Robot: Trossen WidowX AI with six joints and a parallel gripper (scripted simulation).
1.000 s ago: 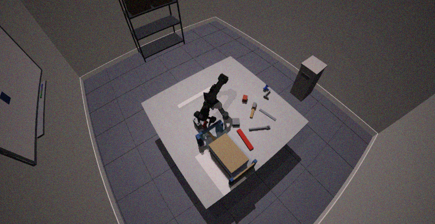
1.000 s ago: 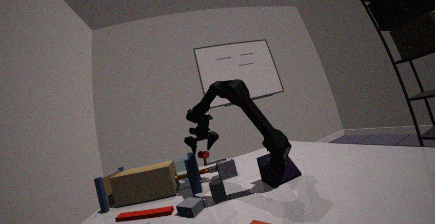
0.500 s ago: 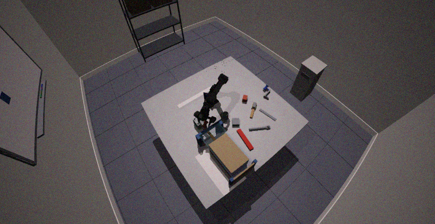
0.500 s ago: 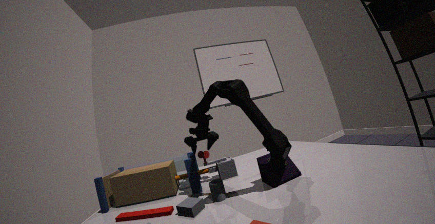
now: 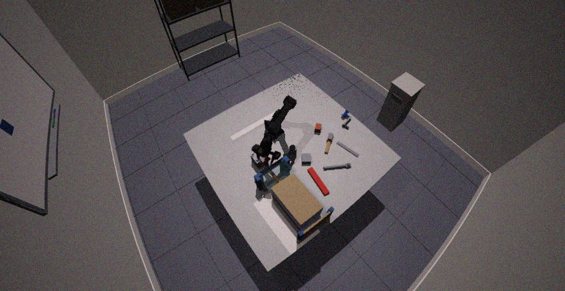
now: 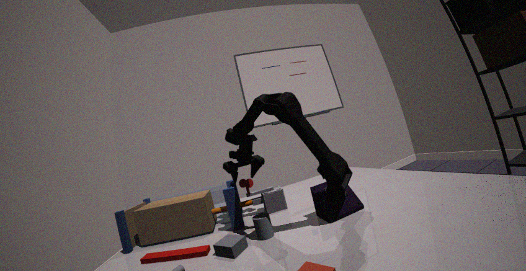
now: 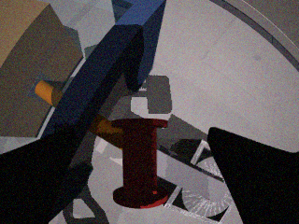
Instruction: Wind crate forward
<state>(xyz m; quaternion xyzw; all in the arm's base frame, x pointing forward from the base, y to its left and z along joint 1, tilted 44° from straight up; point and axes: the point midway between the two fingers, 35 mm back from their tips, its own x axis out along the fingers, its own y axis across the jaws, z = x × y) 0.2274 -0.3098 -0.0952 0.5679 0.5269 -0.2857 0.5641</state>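
Now: gripper tip 60 mm above the winch handle with red knob, 40 mm past it and 20 mm to the right of it. The rest, counted from my gripper tip: grey block (280 mm to the left, 140 mm below, 130 mm ahead); blue frame (50 mm below, 50 mm ahead, 10 mm to the left); grey winch (130 mm below, 120 mm behind, 20 mm to the left).
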